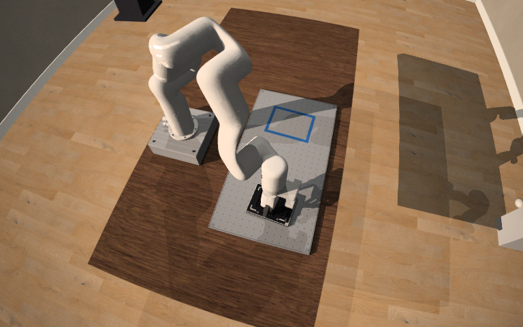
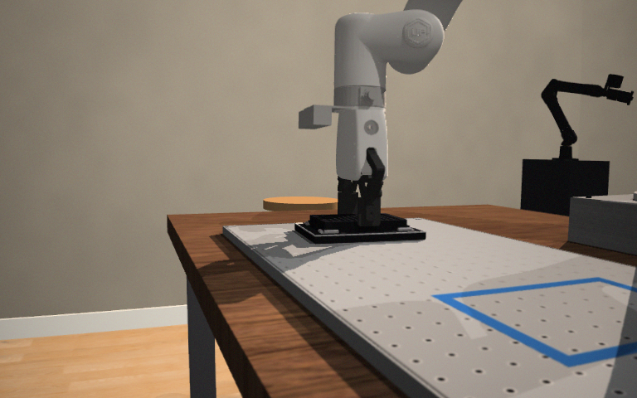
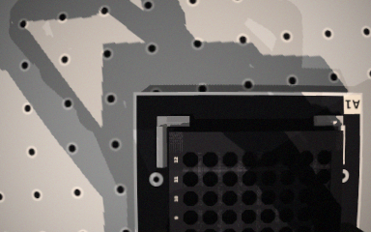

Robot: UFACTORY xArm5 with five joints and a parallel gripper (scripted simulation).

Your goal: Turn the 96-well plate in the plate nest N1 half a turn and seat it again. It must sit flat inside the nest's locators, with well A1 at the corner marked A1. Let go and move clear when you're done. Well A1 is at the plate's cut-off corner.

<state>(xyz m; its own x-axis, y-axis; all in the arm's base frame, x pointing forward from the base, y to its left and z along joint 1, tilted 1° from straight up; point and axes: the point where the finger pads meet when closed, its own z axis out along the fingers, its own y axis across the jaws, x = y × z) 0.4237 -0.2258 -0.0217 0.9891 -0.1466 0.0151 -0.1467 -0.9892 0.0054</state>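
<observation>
Now: hand 1 cm above the black 96-well plate. Also, from my hand: black plate nest 2 cm below.
</observation>
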